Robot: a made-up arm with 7 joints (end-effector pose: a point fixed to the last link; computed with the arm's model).
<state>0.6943 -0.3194 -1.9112 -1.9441 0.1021 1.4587 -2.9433</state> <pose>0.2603 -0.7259 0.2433 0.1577 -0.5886 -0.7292 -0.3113</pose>
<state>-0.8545 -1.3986 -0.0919 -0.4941 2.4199 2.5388 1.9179</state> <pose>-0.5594 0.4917 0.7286 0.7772 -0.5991 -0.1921 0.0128</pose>
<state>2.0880 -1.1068 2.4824 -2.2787 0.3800 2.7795 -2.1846</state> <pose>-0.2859 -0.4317 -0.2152 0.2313 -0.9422 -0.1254 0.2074</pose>
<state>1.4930 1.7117 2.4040 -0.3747 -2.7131 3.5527 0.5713</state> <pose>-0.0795 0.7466 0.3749 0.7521 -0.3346 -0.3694 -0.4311</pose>
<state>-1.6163 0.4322 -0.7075 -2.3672 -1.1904 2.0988 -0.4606</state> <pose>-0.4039 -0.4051 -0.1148 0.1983 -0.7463 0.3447 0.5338</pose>
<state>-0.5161 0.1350 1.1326 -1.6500 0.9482 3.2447 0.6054</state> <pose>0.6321 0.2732 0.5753 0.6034 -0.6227 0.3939 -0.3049</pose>
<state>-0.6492 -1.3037 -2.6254 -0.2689 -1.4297 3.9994 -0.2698</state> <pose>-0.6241 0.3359 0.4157 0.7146 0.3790 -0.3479 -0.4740</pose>
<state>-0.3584 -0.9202 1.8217 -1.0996 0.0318 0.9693 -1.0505</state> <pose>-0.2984 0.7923 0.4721 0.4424 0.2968 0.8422 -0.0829</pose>
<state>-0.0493 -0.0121 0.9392 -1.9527 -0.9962 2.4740 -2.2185</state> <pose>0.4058 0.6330 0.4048 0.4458 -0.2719 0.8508 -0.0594</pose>
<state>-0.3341 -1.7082 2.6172 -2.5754 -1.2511 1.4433 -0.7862</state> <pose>0.4360 0.1557 -0.1702 0.8876 -0.3462 -0.0219 -0.3029</pose>
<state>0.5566 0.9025 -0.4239 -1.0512 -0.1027 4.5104 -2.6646</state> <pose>0.6596 0.2196 0.3245 0.8888 -0.1817 0.2819 0.3123</pose>
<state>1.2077 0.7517 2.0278 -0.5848 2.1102 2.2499 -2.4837</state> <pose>-0.1769 0.5841 0.9323 0.9859 0.0075 0.1465 -0.0805</pose>
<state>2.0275 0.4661 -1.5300 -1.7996 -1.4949 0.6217 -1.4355</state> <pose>0.6526 0.3450 0.4563 0.5229 0.5158 0.1819 -0.6538</pose>
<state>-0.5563 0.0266 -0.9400 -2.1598 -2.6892 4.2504 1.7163</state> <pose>0.0622 -0.5020 0.2757 0.0879 -0.9694 0.1492 -0.1741</pose>
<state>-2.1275 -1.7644 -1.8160 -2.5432 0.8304 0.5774 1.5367</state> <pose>-0.5622 0.0226 0.2663 0.7663 -0.3070 0.4100 -0.3879</pose>
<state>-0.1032 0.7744 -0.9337 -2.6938 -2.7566 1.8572 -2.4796</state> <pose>-0.0844 -0.3567 -0.2004 0.4112 0.5461 -0.4960 0.5354</pose>
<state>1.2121 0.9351 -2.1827 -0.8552 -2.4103 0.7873 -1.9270</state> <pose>0.4788 0.3077 0.9781 0.3843 0.4070 -0.6332 -0.5346</pose>
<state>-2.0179 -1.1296 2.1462 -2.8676 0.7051 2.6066 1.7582</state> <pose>0.2792 -0.3779 -0.0546 0.4197 0.2928 -0.8392 0.1842</pose>
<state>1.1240 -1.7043 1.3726 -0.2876 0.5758 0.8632 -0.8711</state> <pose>-0.5765 -0.6858 0.1396 0.3194 -0.4547 0.6317 0.5405</pose>
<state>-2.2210 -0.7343 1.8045 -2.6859 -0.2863 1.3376 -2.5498</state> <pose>0.2682 -0.4087 -0.0759 0.6259 -0.4318 -0.4759 0.4419</pose>
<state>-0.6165 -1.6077 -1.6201 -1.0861 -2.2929 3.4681 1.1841</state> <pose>-0.7266 -0.1411 0.2990 0.6472 0.0725 -0.6343 0.4166</pose>
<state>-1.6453 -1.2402 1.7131 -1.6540 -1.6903 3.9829 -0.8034</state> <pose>0.5740 0.2897 0.1987 0.2905 -0.2846 0.9126 -0.0408</pose>
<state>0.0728 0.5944 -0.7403 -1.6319 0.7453 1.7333 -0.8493</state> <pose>0.6860 -0.4892 0.2005 0.2131 -0.9768 0.0191 0.0019</pose>
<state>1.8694 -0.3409 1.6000 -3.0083 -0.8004 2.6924 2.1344</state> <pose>-0.3565 -0.0702 -0.1219 0.1775 -0.4757 -0.8127 -0.2860</pose>
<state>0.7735 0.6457 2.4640 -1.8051 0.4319 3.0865 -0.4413</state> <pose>-0.4900 0.1900 0.8172 0.7601 -0.0781 -0.6137 0.1990</pose>
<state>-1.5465 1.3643 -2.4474 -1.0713 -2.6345 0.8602 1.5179</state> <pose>-0.3221 -0.6076 0.8577 0.4524 -0.2036 0.8065 -0.3217</pose>
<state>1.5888 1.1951 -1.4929 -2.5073 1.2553 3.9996 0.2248</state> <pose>0.4897 -0.0738 0.2656 0.2872 0.4666 -0.2019 0.8118</pose>
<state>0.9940 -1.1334 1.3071 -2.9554 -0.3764 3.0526 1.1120</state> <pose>-0.1869 0.4839 0.1874 0.1560 -0.5698 -0.5995 -0.5400</pose>
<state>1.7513 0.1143 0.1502 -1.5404 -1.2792 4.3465 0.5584</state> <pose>-0.2202 0.5286 0.5657 0.7141 0.2230 -0.5689 -0.3415</pose>
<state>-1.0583 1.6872 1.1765 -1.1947 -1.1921 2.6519 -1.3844</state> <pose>0.8097 -0.2152 0.0471 0.0852 0.7494 0.5631 0.3379</pose>
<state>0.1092 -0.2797 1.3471 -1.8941 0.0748 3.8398 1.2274</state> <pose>-0.0029 0.6031 0.5578 0.8034 -0.5206 -0.1373 -0.2543</pose>
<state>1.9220 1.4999 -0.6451 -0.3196 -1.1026 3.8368 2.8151</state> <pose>-0.2752 0.6946 0.1933 0.5888 -0.6505 -0.4538 0.1554</pose>
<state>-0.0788 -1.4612 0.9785 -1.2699 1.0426 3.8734 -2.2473</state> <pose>-0.4569 0.4062 0.6560 0.4082 -0.2507 0.0083 0.8778</pose>
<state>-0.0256 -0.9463 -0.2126 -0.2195 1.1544 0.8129 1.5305</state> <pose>-0.6272 0.0625 0.8996 0.4579 -0.7679 0.1185 -0.4321</pose>
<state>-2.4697 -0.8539 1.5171 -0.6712 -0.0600 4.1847 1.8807</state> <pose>0.5497 0.1479 0.7223 0.4461 -0.3909 -0.2613 -0.7615</pose>
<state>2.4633 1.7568 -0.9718 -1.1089 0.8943 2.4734 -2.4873</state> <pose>-0.1507 0.7922 -0.1289 0.2472 -0.4987 0.8307 0.0014</pose>
